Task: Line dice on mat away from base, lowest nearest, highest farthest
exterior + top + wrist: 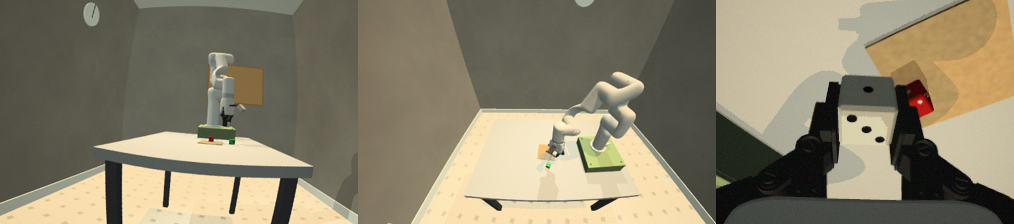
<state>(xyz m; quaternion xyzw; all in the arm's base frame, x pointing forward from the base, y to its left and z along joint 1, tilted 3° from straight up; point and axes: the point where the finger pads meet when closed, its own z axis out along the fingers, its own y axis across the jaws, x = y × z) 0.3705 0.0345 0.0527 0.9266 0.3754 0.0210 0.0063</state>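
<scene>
The mat lies 120 mm below my hand, 90 mm to the right of it and 40 mm ahead of it. Round my hand: red die (100 mm below, 90 mm to the right, 10 mm behind); then green die (110 mm below, 50 mm ahead, 30 mm to the left); then white die (10 mm below).
</scene>
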